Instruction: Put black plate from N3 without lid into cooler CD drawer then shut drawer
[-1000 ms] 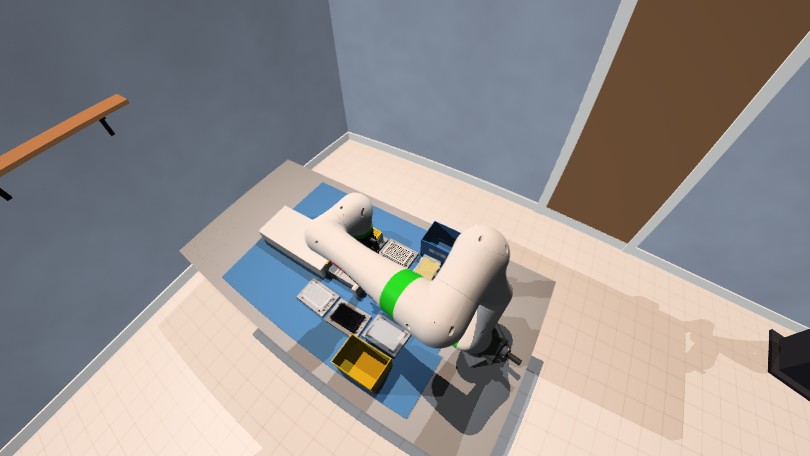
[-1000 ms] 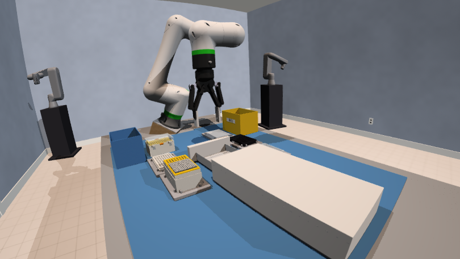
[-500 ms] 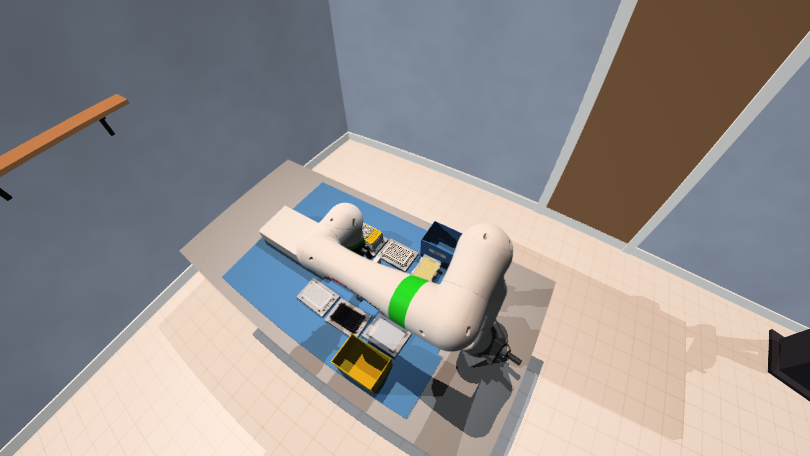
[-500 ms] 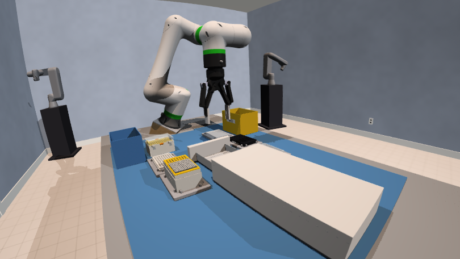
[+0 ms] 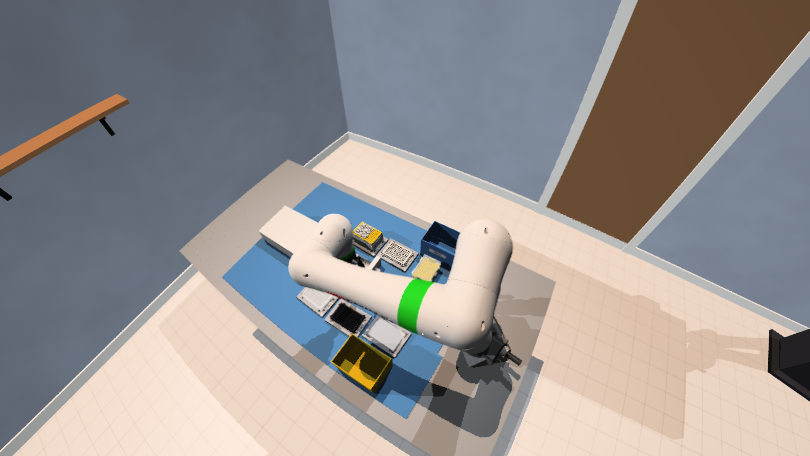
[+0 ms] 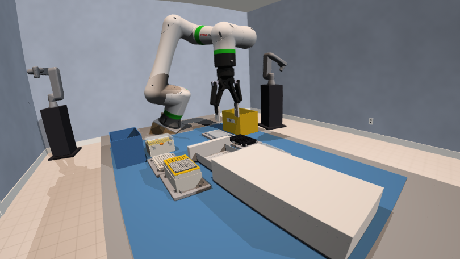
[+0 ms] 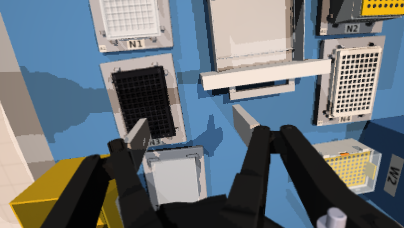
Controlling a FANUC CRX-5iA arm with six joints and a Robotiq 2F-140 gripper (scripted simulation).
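Right now my hand is 20 mm past the black plate, 80 mm to the right of it and 140 mm above it. The rest, counted from my hand: nest N3 (20 mm behind, 80 mm to the left, 160 mm below); yellow bin (230 mm behind, 160 mm to the left, 120 mm below); drawer (170 mm ahead, 80 mm to the right, 140 mm below).
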